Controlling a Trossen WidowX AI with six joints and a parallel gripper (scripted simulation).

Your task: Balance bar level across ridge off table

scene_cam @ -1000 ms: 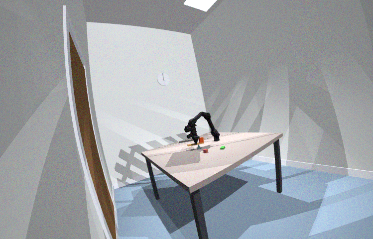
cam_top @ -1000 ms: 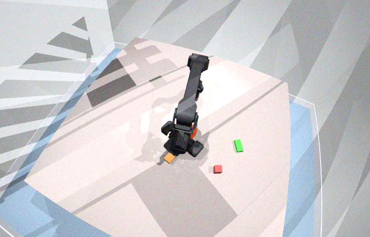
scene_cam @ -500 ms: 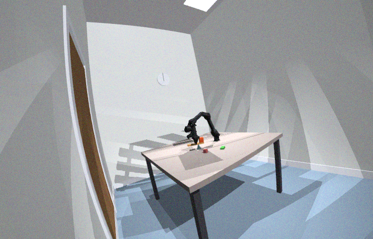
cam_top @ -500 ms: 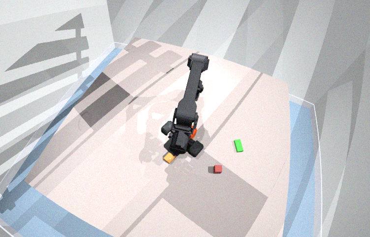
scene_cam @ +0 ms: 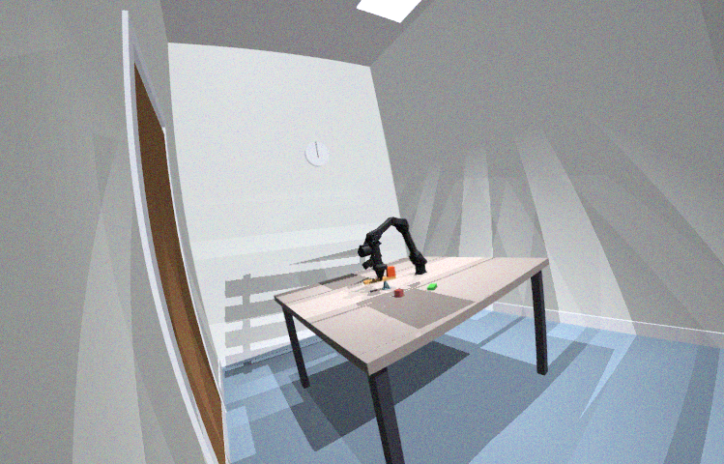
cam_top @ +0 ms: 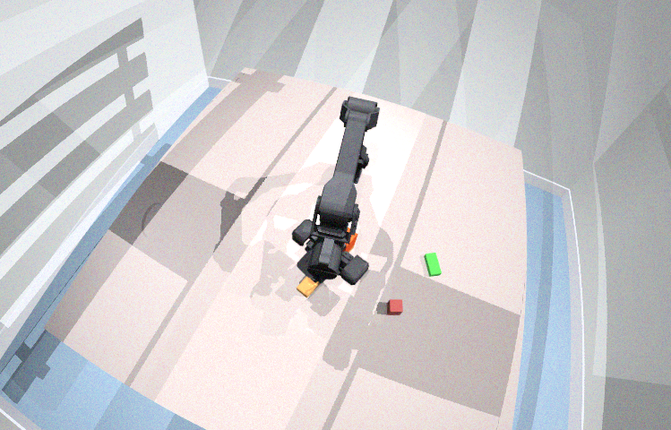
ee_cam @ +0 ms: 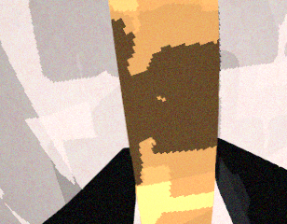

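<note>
Right now the teal ridge is 3 cm below my gripper tip, 3 cm behind it and 1 cm to the left of it. Also, from my gripper tip: red cube (20 cm to the left, 4 cm below, 3 cm ahead); green block (28 cm to the left, 13 cm behind, 5 cm below).
</note>
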